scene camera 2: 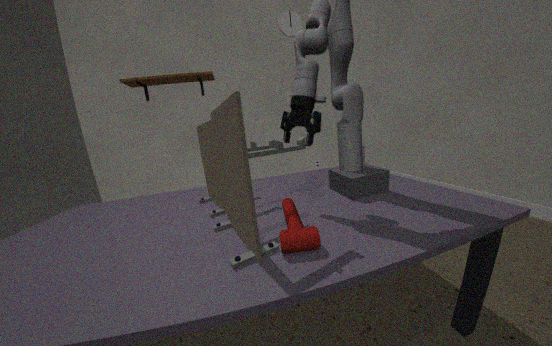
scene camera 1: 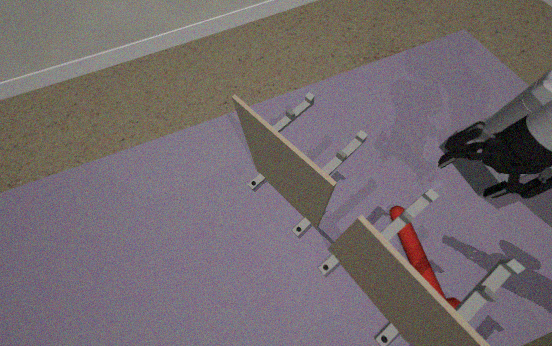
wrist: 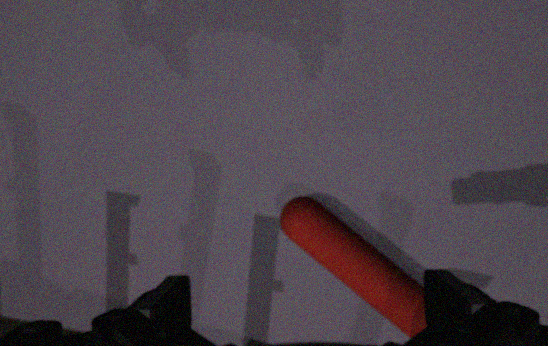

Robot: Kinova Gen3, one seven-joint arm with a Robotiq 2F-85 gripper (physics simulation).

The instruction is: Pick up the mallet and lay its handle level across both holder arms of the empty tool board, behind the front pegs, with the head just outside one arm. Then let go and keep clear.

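Seen in the pictures: gripper, fingertip midpoint: [scene camera 2: 296, 144] [scene camera 1: 462, 179] [wrist: 305, 298]; arm's base at its link origin: [scene camera 2: 350, 168].
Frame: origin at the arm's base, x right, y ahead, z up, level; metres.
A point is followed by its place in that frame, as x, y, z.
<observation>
A red mallet [scene camera 1: 414, 247] @[-0.138, 0.338, -0.048] [scene camera 2: 300, 239] @[-0.298, 0.374, -0.049] [wrist: 350, 260] @[-0.100, 0.318, -0.049] lies on the table, its head toward the front in scene camera 2. In scene camera 1 it shows below and between the arms of the near tool board [scene camera 1: 395, 280] @[-0.144, 0.497, 0.178] [scene camera 2: 232, 170] @[-0.201, 0.485, 0.101], which partly hides the head. This board's holder arms [scene camera 1: 420, 205] @[-0.068, 0.369, 0.138] [scene camera 1: 470, 306] @[-0.226, 0.407, 0.138] carry upright pegs and hold no tool. The far tool board [scene camera 1: 287, 162] @[0.106, 0.549, 0.173] has two bare arms [scene camera 1: 301, 107] @[0.238, 0.447, 0.127] [scene camera 1: 352, 146] @[0.096, 0.402, 0.127]. My gripper [scene camera 1: 465, 178] @[-0.060, 0.264, 0.130] [scene camera 2: 298, 142] @[-0.060, 0.264, 0.130] [wrist: 305, 298] @[-0.060, 0.264, 0.130] is open and empty, high above the table, beyond the mallet's handle end in scene camera 2.
The purple table [scene camera 1: 150, 240] @[0.186, 0.944, -0.090] [scene camera 2: 125, 280] @[-0.232, 0.745, -0.090] carries both boards on grey feet [scene camera 1: 301, 227] [scene camera 2: 245, 259]. The arm's grey base block [scene camera 2: 357, 181] @[-0.108, 0.060, -0.022] stands at the back right. A wooden wall shelf [scene camera 2: 167, 79] hangs at the back left. Shadows of arms and gripper fall across the table.
</observation>
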